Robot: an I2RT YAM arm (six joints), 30 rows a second.
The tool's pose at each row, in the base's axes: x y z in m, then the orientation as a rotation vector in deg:
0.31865, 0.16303, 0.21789, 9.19, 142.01, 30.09
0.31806, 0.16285, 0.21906, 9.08, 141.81, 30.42
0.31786, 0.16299, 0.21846, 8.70, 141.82, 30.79
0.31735, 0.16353, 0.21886, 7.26, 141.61, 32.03
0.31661, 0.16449, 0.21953, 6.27, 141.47, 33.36
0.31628, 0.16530, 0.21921, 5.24, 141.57, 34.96
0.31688, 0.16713, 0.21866, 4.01, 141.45, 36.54
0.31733, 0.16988, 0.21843, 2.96, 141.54, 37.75
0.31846, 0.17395, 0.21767, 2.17, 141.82, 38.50
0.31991, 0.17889, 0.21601, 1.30, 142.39, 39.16
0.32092, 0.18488, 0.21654, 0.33, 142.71, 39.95
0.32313, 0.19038, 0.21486, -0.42, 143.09, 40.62
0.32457, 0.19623, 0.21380, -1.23, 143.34, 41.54
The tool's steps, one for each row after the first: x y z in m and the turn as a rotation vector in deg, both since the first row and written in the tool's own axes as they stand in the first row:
-0.00018, 0.00031, -0.00127, -0.29, -0.11, -0.02
0.00033, 0.00020, -0.00089, -0.63, 0.01, -0.19
0.00066, 0.00086, -0.00131, -1.86, 0.22, -0.92
0.00113, 0.00201, -0.00192, -3.02, 0.49, -1.29
0.00176, 0.00262, -0.00160, -4.33, 1.06, -1.59
0.00198, 0.00407, -0.00023, -5.72, 1.46, -2.05
0.00237, 0.00649, 0.00111, -6.76, 1.97, -2.46
0.00278, 0.00990, 0.00369, -7.38, 2.53, -2.78
0.00361, 0.01374, 0.00740, -7.89, 3.35, -3.14
0.00388, 0.01943, 0.00958, -8.57, 3.99, -3.56
0.00423, 0.02377, 0.01394, -9.09, 4.63, -3.85
0.00496, 0.02869, 0.01751, -9.83, 5.22, -4.13

